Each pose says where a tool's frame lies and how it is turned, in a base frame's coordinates. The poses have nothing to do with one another.
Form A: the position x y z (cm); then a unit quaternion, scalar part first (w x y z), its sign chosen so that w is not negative.
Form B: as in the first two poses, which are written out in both.
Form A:
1: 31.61, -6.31, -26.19, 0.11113, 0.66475, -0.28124, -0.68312
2: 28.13, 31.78, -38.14, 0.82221, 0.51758, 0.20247, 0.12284
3: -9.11, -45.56, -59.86, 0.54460, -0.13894, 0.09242, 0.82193
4: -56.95, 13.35, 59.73, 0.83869, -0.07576, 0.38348, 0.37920
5: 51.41, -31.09, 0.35, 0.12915, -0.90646, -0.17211, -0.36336
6: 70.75, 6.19, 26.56, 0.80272, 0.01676, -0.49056, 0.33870
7: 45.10, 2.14, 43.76, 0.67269, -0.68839, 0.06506, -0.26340
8: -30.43, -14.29, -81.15, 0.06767, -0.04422, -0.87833, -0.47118
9: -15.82, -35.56, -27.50, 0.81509, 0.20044, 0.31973, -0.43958
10: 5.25, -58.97, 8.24, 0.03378, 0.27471, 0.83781, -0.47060
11: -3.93, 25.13, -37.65, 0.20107, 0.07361, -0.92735, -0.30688
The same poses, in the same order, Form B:
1:
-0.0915, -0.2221, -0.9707, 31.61
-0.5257, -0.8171, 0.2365, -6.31
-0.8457, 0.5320, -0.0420, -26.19
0, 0, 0, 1

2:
0.8878, 0.0076, 0.4601, 28.13
0.4116, 0.4340, -0.8014, 31.78
-0.2058, 0.9009, 0.3822, -38.14
0, 0, 0, 1

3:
-0.3682, -0.9209, -0.1277, -9.11
0.8696, -0.3897, 0.3033, -45.56
-0.3291, 0.0006, 0.9443, -59.86
0, 0, 0, 1

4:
0.4183, -0.6942, 0.5858, -56.95
0.5780, 0.7009, 0.4179, 13.35
-0.7007, 0.1638, 0.6944, 59.73
0, 0, 0, 1

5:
0.6767, 0.4059, 0.6143, 51.41
0.2182, -0.9074, 0.3592, -31.09
0.7032, -0.1091, -0.7026, 0.35
0, 0, 0, 1

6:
0.2893, -0.5602, -0.7762, 70.75
0.5273, 0.7700, -0.3592, 6.19
0.7989, -0.3054, 0.5181, 26.56
0, 0, 0, 1

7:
0.8528, 0.2648, 0.4502, 45.10
-0.4439, -0.0865, 0.8919, 2.14
0.2751, -0.9604, 0.0438, 43.76
0, 0, 0, 1

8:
-0.9869, 0.1414, -0.0772, -30.43
0.0139, 0.5521, 0.8337, -14.29
0.1605, 0.8217, -0.5468, -81.15
0, 0, 0, 1

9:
0.4091, 0.8448, 0.3450, -15.82
-0.5884, 0.5332, -0.6078, -35.56
-0.6974, 0.0457, 0.7152, -27.50
0, 0, 0, 1

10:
-0.8468, 0.4921, -0.2020, 5.25
0.4285, 0.4061, -0.8071, -58.97
-0.3152, -0.7700, -0.5548, 8.24
0, 0, 0, 1

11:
-0.9083, -0.0131, -0.4181, -3.93
-0.2599, 0.8008, 0.5396, 25.13
0.3277, 0.5988, -0.7308, -37.65
0, 0, 0, 1

